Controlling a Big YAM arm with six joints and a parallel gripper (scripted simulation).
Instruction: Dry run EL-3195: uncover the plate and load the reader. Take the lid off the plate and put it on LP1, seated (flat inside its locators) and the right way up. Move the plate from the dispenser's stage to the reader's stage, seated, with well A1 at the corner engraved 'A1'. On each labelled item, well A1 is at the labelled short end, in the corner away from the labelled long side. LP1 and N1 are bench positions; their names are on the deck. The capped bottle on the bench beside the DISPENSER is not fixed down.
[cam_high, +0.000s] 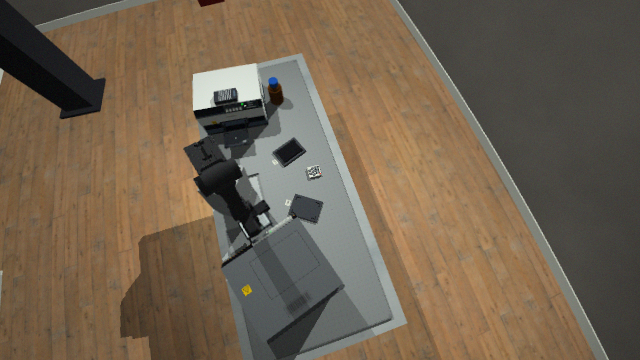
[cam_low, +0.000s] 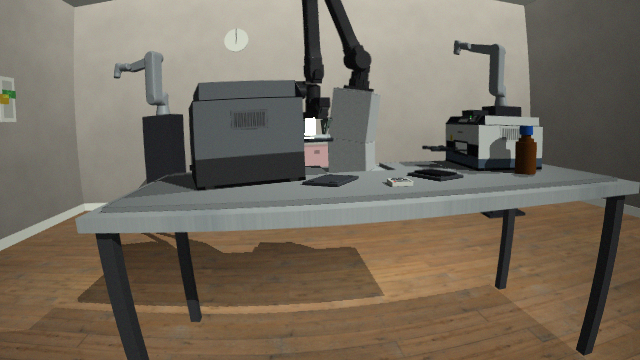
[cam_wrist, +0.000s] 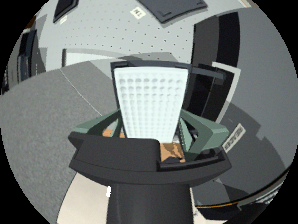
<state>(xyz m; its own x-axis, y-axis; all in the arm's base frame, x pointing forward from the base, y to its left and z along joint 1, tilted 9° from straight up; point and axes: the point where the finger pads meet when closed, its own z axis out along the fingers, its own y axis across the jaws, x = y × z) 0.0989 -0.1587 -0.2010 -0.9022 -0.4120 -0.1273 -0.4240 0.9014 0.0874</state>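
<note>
Right now my hand is right at the lidded plate. Round my hand: brown capped bottle 810 mm to the left, 200 mm ahead, 30 mm below.
</note>
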